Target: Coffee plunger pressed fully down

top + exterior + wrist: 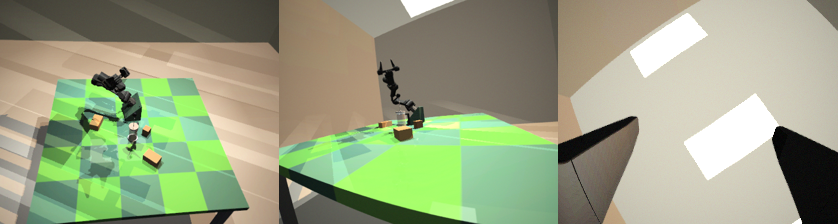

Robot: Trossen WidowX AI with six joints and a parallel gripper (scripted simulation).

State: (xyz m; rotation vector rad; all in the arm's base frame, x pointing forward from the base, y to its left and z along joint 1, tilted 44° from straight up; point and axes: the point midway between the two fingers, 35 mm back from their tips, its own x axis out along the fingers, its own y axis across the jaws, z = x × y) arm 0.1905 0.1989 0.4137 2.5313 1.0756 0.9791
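Now: gripper tip 40 mm short of the coffee press, 110 mm to the right of it and 440 mm above it.
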